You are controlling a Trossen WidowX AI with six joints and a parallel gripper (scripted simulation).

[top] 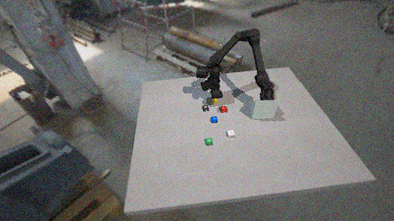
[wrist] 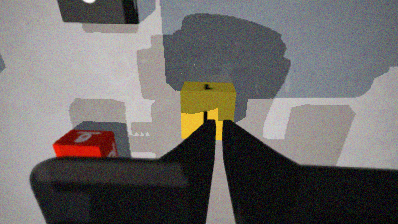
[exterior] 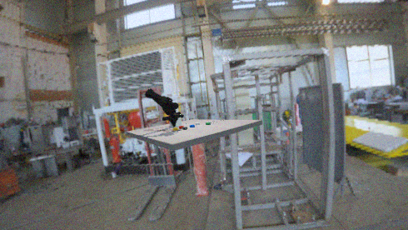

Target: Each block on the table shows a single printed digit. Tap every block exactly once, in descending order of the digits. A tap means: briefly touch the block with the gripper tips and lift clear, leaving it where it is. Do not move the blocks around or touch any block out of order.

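The yellow block lies 1 cm to the left of my gripper tip and 2 cm below it. The rest, counted from my gripper tip: black block (6 cm ahead, 7 cm to the left, 2 cm below); red block (5 cm behind, 9 cm to the left, 2 cm below); blue block (1 cm ahead, 17 cm to the left, 2 cm below).
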